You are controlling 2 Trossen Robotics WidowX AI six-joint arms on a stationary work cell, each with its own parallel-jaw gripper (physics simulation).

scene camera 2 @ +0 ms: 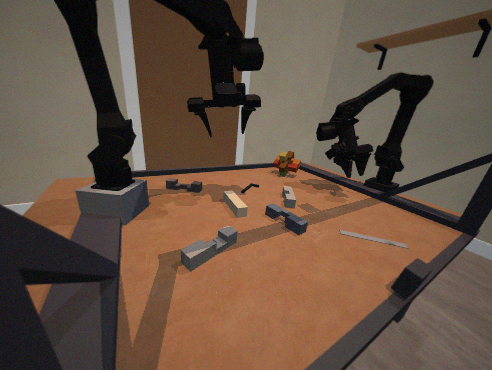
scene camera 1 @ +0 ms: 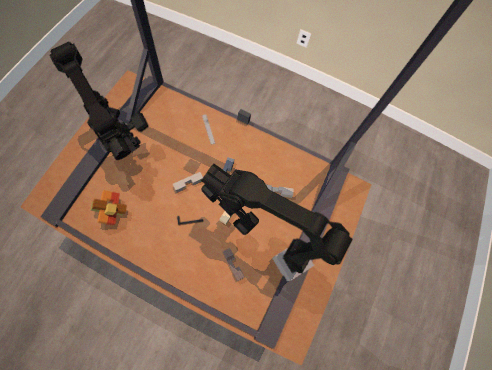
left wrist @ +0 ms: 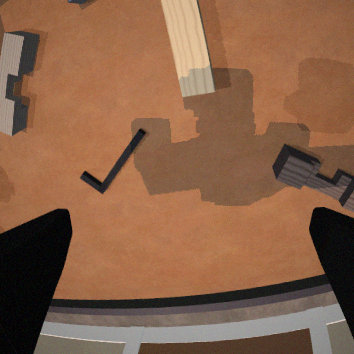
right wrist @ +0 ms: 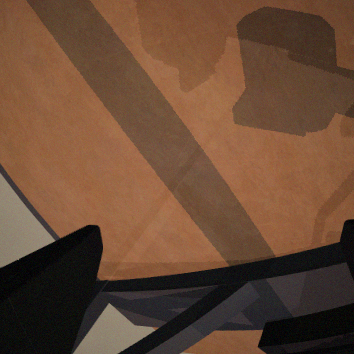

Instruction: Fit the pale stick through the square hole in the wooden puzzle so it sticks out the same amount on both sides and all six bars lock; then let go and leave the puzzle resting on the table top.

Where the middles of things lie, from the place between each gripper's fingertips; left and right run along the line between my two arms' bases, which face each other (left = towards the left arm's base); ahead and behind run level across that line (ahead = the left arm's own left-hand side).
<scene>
Right now the pale stick point(left wrist: 186, 33) is 7 cm behind my left hand, 2 cm to the right of it and 19 cm below it. The rest, counted from my left hand: black L-shaped piece point(left wrist: 100, 186): 7 cm ahead, 12 cm to the right, 20 cm below.
My right gripper is now 37 cm to the right of the black L-shaped piece, 12 cm short of it and 8 cm above it. From my right hand the other things lie so: pale stick 47 cm to the left, 7 cm below, 1 cm behind.
</scene>
